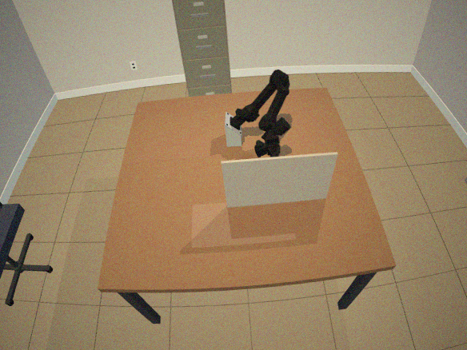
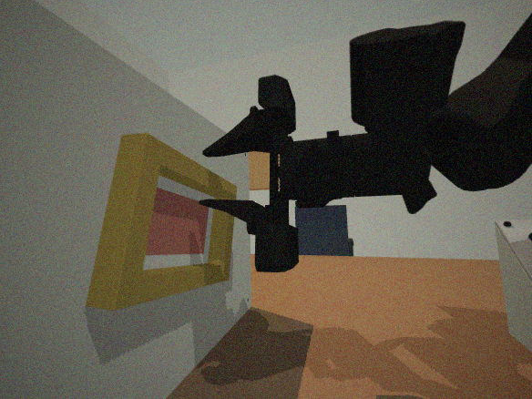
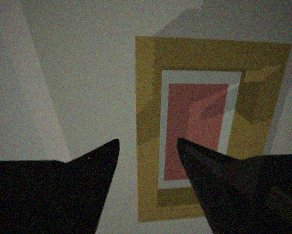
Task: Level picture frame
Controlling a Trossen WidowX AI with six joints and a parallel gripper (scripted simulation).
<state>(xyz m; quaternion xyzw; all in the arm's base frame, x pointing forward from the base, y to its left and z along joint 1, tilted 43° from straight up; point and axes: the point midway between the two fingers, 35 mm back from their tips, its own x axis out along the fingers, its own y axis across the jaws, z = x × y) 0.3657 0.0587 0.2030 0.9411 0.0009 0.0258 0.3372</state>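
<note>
Now: gripper tip 20 mm short of the picture frame, 10 mm to the right of it and 50 mm above it. From my gripper tip the other things lie so: grey wall panel (30 mm ahead, 10 mm to the left, 60 mm below).
</note>
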